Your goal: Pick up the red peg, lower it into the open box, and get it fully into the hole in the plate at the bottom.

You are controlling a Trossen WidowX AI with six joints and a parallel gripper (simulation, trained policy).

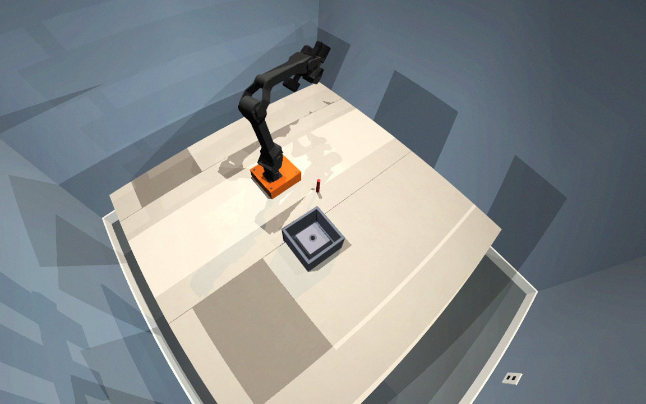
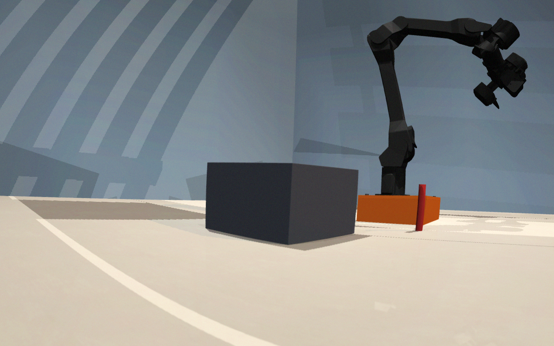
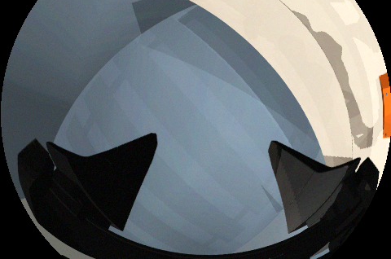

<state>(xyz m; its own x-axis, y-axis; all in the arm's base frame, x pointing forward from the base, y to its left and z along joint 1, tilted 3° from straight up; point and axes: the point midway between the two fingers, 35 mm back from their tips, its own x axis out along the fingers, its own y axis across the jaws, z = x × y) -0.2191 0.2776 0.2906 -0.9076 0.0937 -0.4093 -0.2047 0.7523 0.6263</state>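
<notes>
Right now the red peg is 410 mm ahead of my gripper tip, 290 mm below it and 140 mm to the right of it. From my gripper tip the other things lie so: grey plate (590 mm ahead, 290 mm to the right, 280 mm below); then dark box (590 mm ahead, 300 mm below, 290 mm to the right).
</notes>
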